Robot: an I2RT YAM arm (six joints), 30 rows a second.
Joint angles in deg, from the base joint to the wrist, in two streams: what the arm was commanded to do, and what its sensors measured. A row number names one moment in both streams.
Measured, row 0:
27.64, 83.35, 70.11, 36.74, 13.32, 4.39
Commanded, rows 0 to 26:
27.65, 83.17, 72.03, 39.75, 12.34, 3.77
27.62, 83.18, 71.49, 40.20, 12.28, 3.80
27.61, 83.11, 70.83, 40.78, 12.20, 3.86
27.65, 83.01, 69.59, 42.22, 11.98, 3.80
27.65, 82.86, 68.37, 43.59, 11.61, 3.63
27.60, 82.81, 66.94, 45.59, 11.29, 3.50
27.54, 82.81, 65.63, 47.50, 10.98, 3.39
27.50, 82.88, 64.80, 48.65, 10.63, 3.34
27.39, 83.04, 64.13, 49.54, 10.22, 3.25
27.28, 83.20, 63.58, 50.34, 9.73, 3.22
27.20, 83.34, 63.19, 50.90, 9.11, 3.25
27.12, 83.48, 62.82, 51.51, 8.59, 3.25
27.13, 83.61, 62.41, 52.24, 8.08, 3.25
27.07, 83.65, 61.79, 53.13, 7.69, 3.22
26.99, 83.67, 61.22, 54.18, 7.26, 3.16
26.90, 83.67, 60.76, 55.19, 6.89, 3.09
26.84, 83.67, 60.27, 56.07, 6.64, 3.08
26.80, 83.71, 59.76, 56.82, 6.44, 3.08
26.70, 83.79, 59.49, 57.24, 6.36, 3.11
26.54, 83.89, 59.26, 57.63, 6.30, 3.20
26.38, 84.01, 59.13, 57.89, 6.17, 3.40
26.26, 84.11, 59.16, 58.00, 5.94, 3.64
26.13, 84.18, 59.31, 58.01, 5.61, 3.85
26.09, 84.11, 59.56, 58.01, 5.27, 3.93
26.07, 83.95, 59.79, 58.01, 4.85, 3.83
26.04, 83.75, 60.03, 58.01, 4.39, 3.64
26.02, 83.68, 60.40, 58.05, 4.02, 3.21
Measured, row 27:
26.24, 84.12, 59.18, 52.36, 6.54, 3.41
